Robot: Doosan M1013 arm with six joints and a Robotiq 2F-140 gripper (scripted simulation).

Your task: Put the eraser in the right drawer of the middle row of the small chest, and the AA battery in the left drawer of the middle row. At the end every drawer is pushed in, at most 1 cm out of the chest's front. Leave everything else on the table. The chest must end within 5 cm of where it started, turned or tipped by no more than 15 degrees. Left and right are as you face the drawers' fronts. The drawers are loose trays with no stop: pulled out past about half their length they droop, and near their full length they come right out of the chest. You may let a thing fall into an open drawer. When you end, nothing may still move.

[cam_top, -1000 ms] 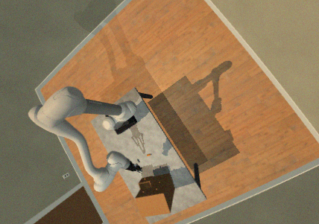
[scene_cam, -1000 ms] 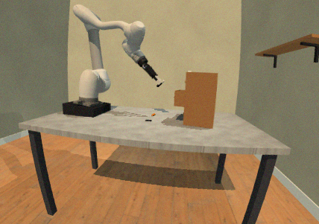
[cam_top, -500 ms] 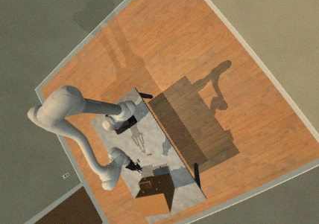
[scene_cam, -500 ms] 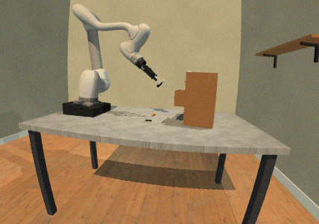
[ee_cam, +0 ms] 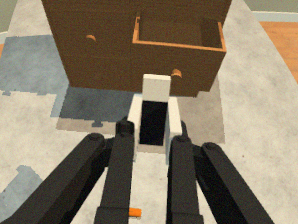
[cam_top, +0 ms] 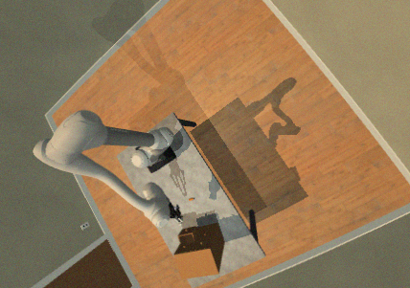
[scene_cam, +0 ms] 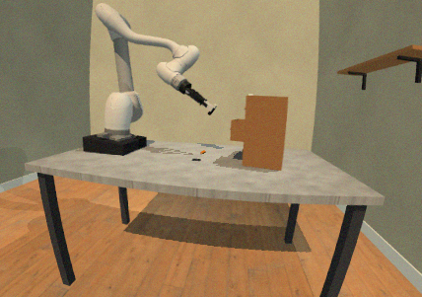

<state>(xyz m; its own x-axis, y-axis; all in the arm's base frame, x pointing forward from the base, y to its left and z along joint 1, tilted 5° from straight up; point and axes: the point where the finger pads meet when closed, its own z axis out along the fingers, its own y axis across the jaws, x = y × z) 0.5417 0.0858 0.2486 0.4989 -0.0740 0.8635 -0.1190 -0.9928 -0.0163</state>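
Right now the eraser is 3 cm ahead of my hand and 1 cm below it. Round my hand: orange AA battery 27 cm below, 3 cm to the left, 3 cm behind.
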